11 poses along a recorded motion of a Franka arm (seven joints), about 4.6 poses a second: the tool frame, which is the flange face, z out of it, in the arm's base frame.
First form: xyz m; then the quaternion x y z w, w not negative.
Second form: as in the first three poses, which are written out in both.
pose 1, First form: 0.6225 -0.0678 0.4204 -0.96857 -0.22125 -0.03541 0.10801
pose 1, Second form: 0.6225 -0.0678 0.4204 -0.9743 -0.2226 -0.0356 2.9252
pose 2, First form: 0.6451 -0.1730 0.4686 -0.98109 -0.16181 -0.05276 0.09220
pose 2, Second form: 0.6451 -0.1730 0.4686 -0.9853 -0.1625 -0.0530 2.9569
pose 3, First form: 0.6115 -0.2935 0.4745 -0.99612 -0.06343 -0.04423 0.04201
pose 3, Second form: 0.6115 -0.2935 0.4745 -0.9970 -0.0635 -0.0443 3.0575
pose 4, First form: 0.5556 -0.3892 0.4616 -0.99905 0.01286 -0.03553 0.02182
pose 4, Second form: 0.5556 -0.3892 0.4616 -0.9993 0.0129 -0.0355 3.0979
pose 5, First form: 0.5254 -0.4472 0.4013 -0.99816 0.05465 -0.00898 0.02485
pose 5, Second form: 0.5254 -0.4472 0.4013 -0.9985 0.0547 -0.0090 3.0919
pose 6, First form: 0.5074 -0.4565 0.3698 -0.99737 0.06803 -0.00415 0.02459
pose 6, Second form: 0.5074 -0.4565 0.3698 -0.9977 0.0681 -0.0042 3.0924
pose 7, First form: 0.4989 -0.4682 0.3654 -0.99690 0.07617 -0.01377 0.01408
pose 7, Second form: 0.4989 -0.4682 0.3654 -0.9970 0.0762 -0.0138 3.1134
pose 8, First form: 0.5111 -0.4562 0.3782 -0.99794 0.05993 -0.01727 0.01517
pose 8, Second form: 0.5111 -0.4562 0.3782 -0.9981 0.0599 -0.0173 3.1113
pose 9, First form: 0.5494 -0.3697 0.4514 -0.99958 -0.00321 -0.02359 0.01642
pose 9, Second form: 0.5494 -0.3697 0.4514 -0.9997 -0.0032 -0.0236 3.1088
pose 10, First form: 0.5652 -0.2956 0.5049 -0.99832 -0.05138 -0.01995 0.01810
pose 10, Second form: 0.5652 -0.2956 0.5049 -0.9985 -0.0514 -0.0200 3.1054
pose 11, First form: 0.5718 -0.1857 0.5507 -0.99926 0.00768 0.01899 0.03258
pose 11, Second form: 0.5718 -0.1857 0.5507 -0.9998 0.0077 0.0190 3.0764
